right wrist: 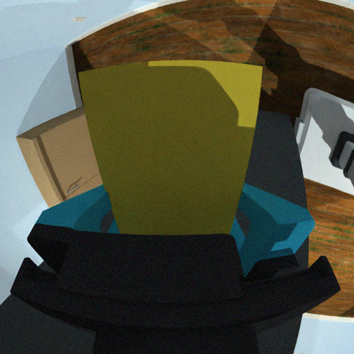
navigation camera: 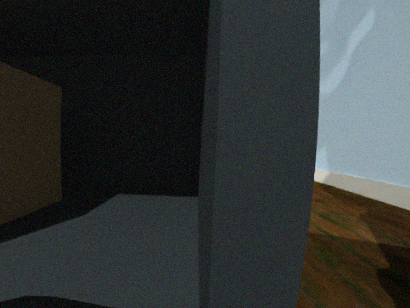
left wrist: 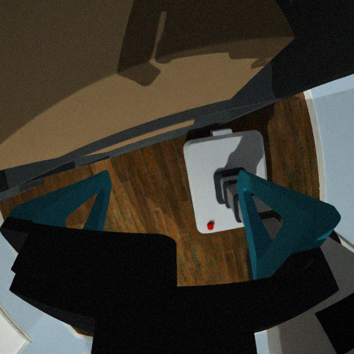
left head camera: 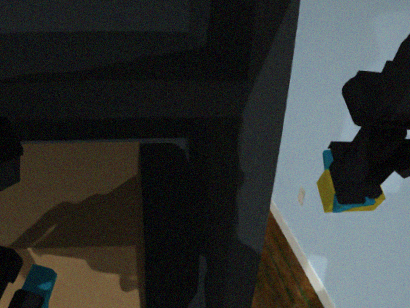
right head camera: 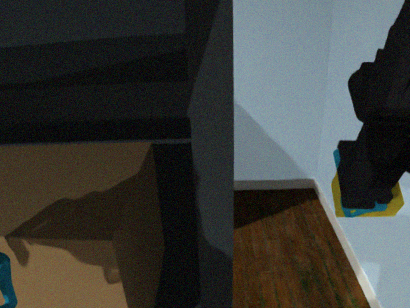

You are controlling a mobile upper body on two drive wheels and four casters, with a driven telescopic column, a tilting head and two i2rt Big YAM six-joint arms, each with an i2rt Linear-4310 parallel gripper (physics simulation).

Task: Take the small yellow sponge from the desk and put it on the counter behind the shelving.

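Frame: origin at the left arm's base, x back, y right, z up, level; metres.
Seen in the pictures: right gripper, fingertip midpoint: (left head camera: 332,196) (right head camera: 346,200).
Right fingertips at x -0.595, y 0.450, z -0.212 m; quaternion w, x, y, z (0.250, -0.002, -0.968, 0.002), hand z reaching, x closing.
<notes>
Offsets run from my right fingertips to a thing's top centre.
The small yellow sponge @(dz +0.054, dx +0.010, dy +0.027 m) (left head camera: 326,194) (right head camera: 396,204) (right wrist: 165,145) is held between the teal fingers of my right gripper (right wrist: 174,177), which is shut on it. The sponge hangs in front of the blue wall, to the right of the dark shelving (left head camera: 220,100) (right head camera: 212,100) (navigation camera: 265,150). My left gripper (left wrist: 173,177) is open with nothing between its fingers, beside the shelving at the lower left of the head views. A light wooden block with a flat top (right wrist: 65,155) shows past the sponge in the right wrist view; I cannot tell whether it is the counter. The desk does not show.
The shelving stands very close, with a dark upright filling the middle of the navigation view. A tan panel @(dz +0.063, dx +0.072, dy -0.563 m) (left head camera: 80,175) (right head camera: 75,170) (left wrist: 150,110) (navigation camera: 30,145) shows inside its frame. A blue wall (left head camera: 350,30) runs along the right. My white base (left wrist: 200,165) stands on the wooden floor.
</notes>
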